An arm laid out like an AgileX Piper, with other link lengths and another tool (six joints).
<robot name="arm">
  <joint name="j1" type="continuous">
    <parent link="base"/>
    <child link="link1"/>
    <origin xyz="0 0 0.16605" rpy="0 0 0"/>
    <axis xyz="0 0 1"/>
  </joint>
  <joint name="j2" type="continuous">
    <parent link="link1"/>
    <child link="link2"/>
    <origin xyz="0 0 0" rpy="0 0 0"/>
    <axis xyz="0 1 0"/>
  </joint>
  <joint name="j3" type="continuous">
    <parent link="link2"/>
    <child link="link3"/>
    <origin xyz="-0.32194 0 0.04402" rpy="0 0 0"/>
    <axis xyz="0 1 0"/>
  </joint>
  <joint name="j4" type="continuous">
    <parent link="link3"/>
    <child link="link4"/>
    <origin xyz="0.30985 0 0.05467" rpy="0 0 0"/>
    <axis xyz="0.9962 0 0.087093"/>
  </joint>
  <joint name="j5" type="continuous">
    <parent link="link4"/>
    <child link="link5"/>
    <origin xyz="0 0 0" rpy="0 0 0"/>
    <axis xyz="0 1 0"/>
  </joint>
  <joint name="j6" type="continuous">
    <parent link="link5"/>
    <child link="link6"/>
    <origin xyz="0.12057 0 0.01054" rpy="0 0 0"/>
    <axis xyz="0.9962 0 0.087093"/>
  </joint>
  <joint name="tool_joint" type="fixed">
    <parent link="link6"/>
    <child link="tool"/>
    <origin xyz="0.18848 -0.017 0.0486" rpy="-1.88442 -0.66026 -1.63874"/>
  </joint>
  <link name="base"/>
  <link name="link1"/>
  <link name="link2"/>
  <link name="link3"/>
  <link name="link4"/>
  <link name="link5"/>
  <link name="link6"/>
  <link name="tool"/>
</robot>
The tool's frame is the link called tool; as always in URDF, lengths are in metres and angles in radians. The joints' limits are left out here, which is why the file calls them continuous.
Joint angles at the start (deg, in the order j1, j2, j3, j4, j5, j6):
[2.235 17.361 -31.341 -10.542 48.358 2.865]
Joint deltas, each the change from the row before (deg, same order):
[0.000 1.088 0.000 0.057 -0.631 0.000]
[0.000 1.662 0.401 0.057 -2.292 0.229]
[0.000 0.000 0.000 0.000 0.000 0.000]
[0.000 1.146 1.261 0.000 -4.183 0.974]
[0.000 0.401 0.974 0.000 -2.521 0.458]
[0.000 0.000 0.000 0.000 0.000 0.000]
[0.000 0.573 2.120 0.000 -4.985 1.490]
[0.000 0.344 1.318 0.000 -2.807 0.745]
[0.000 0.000 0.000 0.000 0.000 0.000]
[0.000 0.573 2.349 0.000 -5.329 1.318]
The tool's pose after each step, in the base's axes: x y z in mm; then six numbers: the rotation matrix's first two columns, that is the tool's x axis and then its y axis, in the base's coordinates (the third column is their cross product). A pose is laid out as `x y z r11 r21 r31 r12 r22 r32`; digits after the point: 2 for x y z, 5 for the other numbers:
285.26 -45.52 309.91 0.27105 -0.72368 0.63469 -0.73606 -0.58073 -0.34782
294.45 -43.37 308.77 0.27249 -0.72379 0.63394 -0.73165 -0.58376 -0.35201
294.45 -43.37 308.77 0.27249 -0.72379 0.63394 -0.73165 -0.58376 -0.35201
305.87 -40.19 310.59 0.25607 -0.73060 0.63296 -0.71731 -0.58255 -0.38222
311.64 -38.16 310.99 0.24649 -0.73343 0.63351 -0.70706 -0.58315 -0.40002
311.64 -38.16 310.99 0.24649 -0.73343 0.63351 -0.70706 -0.58315 -0.40002
321.53 -34.37 310.75 0.22429 -0.74629 0.62670 -0.68740 -0.57699 -0.44109
326.63 -32.10 309.16 0.21451 -0.75258 0.62258 -0.67628 -0.57435 -0.46127
326.63 -32.10 309.16 0.21451 -0.75258 0.62258 -0.67628 -0.57435 -0.46127
335.18 -27.63 308.14 0.19500 -0.76396 0.61509 -0.65151 -0.56968 -0.50101

